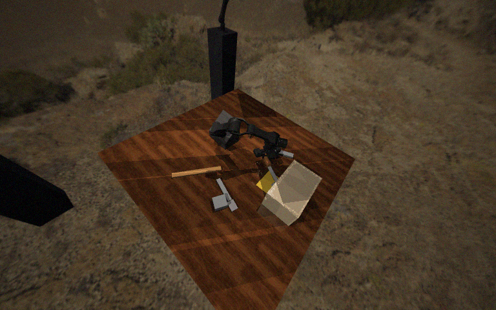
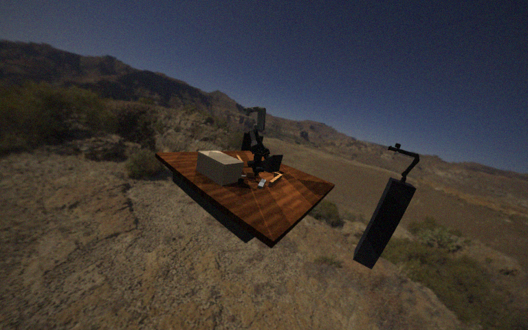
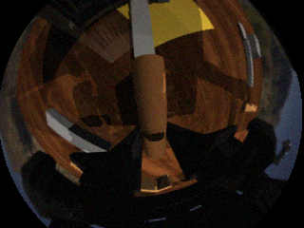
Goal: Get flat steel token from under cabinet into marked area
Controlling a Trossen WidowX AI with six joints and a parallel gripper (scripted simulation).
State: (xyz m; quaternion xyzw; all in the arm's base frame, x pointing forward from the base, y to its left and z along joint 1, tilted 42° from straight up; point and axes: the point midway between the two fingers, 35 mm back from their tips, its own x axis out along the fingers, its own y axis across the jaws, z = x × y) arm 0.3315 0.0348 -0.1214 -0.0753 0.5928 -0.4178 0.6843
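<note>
The grey bar lies 14 cm to the left of my gripper tip and 7 cm ahead of it. The rest, counted from my gripper tip: steel token: 18 cm ahead, 13 cm to the right; grey block: 45 cm to the right, 1 cm ahead, 1 cm above; grey scraper: 39 cm to the right, 2 cm ahead.
</note>
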